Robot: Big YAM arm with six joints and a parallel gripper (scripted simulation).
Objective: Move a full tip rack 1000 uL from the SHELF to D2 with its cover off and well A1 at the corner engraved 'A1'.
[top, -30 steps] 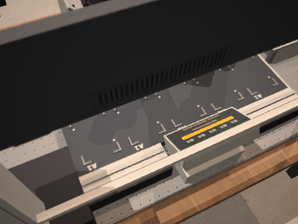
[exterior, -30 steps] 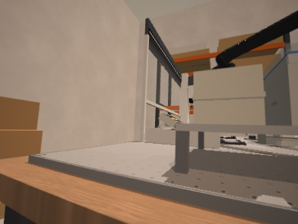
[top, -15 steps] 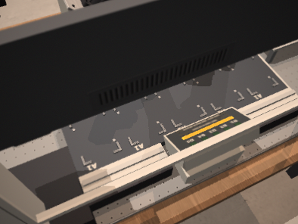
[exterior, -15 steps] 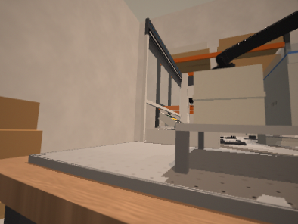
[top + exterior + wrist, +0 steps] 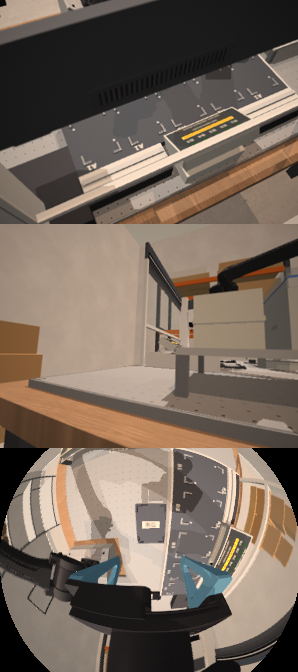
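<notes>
The clear rack cover lies 11 cm behind my hand, 52 cm to the left of it and 6 cm below it. Round my hand: green key: 12 cm behind, 46 cm to the right, 14 cm below; then frame post: 32 cm ahead, 30 cm to the left, 2 cm above; then shelf: 16 cm behind, 45 cm to the left, 16 cm below.
</notes>
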